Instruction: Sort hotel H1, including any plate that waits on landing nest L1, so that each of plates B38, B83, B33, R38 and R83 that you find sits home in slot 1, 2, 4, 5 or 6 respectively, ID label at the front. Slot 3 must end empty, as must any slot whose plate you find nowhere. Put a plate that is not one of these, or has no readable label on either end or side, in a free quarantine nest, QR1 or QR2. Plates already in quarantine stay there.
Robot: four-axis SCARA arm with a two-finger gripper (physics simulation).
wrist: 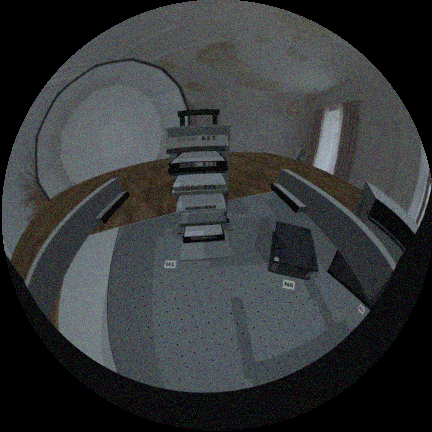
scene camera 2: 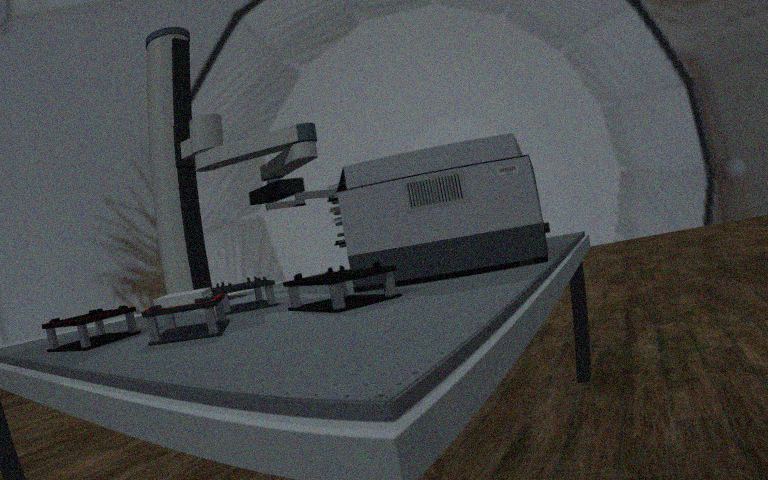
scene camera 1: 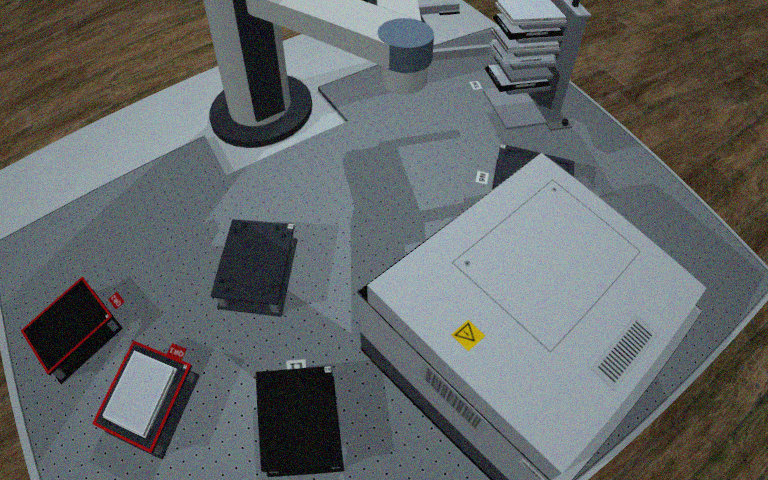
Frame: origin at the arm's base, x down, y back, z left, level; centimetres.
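Seen in the pictures: gripper, fingertip midpoint: (wrist: 197,178) (scene camera 2: 319,197) (scene camera 1: 472,26); arm's base at its link origin: (scene camera 1: 260,111).
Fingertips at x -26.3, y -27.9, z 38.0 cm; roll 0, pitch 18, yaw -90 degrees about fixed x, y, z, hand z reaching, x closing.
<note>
Pixels of each thing's top centre, then the offset from my fingertips to it. "*": a spot on its surface instead.
- Hotel H1 at a spot on its surface: (scene camera 1: 570,62) * dx +6.4, dy -12.9, dz +18.2 cm
- Landing nest L1 at its top centre: (scene camera 1: 295,416) (scene camera 2: 335,268) dx +19.0, dy -43.4, dz -64.0 cm
- Quarantine nest QR1 at a spot on its surface: (scene camera 1: 125,436) * dx +20.0, dy -33.2, dz -90.5 cm
- white plate at its top centre: (scene camera 2: 183,293) (scene camera 1: 137,391) dx +18.6, dy -27.8, dz -85.2 cm
- Quarantine nest QR2 at its top centre: (scene camera 2: 88,312) (scene camera 1: 63,322) dx +19.4, dy -7.8, dz -94.7 cm
- large white instrument at its top centre: (scene camera 1: 555,287) (scene camera 2: 445,157) dx +0.7, dy -52.5, dz -27.9 cm
- dark nest at its top centre: (scene camera 1: 251,255) (scene camera 2: 239,280) dx +19.0, dy -14.2, dz -57.1 cm
Hotel H1 (scene camera 1: 570,62) stands at the back right with several plates stacked in it, light ones and dark-edged ones. In the wrist view its top plate (wrist: 197,143) faces me; its label is too blurred to read surely. My gripper (scene camera 2: 304,199) (wrist: 197,178) is open and empty, level, in front of the hotel, with one finger to each side of the stack in the wrist view. Landing nest L1 (scene camera 1: 297,421) (scene camera 2: 339,277) is black and bears no plate. Quarantine nest QR1 (scene camera 1: 125,436) holds a white plate (scene camera 1: 138,393) (scene camera 2: 184,295). Quarantine nest QR2 (scene camera 1: 66,325) (scene camera 2: 90,316) bears no plate.
A large white instrument (scene camera 1: 526,271) (scene camera 2: 441,198) stands at the right, partly hiding dark nest N6 (scene camera 1: 506,164) (wrist: 295,245). Another dark nest (scene camera 1: 254,263) (scene camera 2: 246,285) stands mid-table. The arm's column (scene camera 1: 252,62) (scene camera 2: 169,158) rises at the back left.
</note>
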